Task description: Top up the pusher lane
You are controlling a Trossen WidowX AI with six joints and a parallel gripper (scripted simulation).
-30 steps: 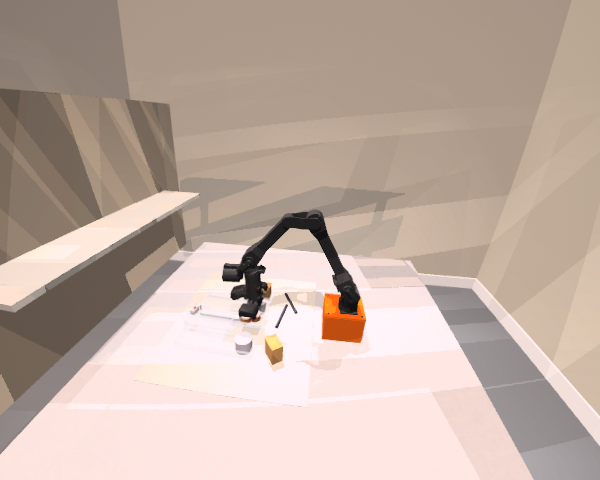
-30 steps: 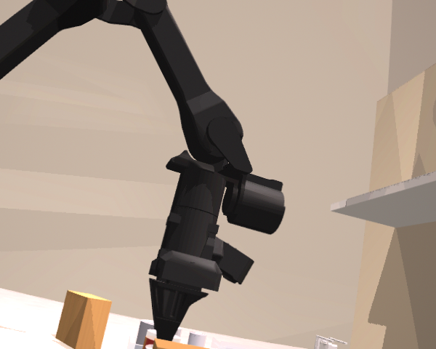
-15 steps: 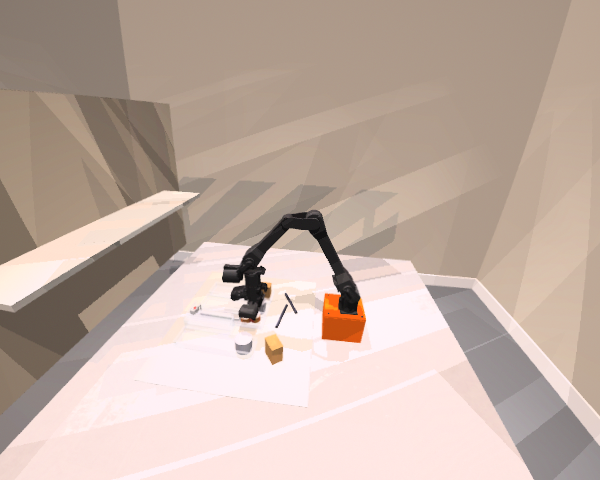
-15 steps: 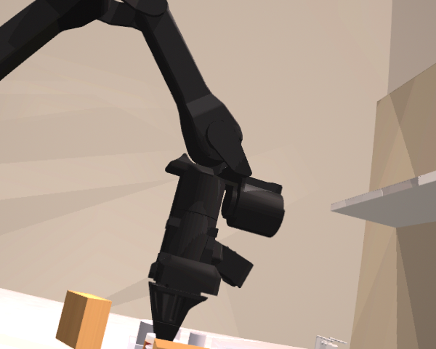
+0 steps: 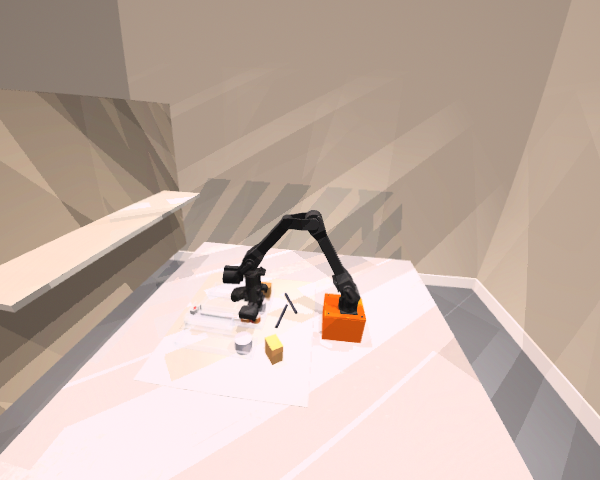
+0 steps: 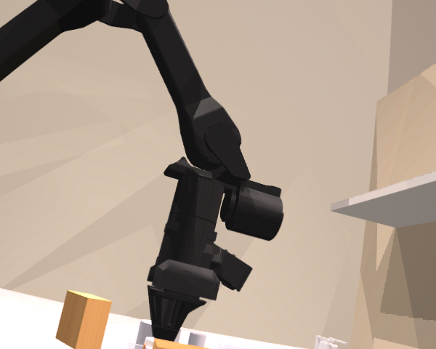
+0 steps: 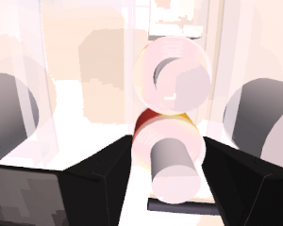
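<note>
My gripper tip is now 140 mm short of the clear pusher lane, 20 mm above it and 10 mm to the right of it. From my gripper tip the other things lie so: red dot: 230 mm ahead, 30 mm above, 20 mm to the left; shelf: 500 mm ahead, 330 mm above, 40 mm to the right.
</note>
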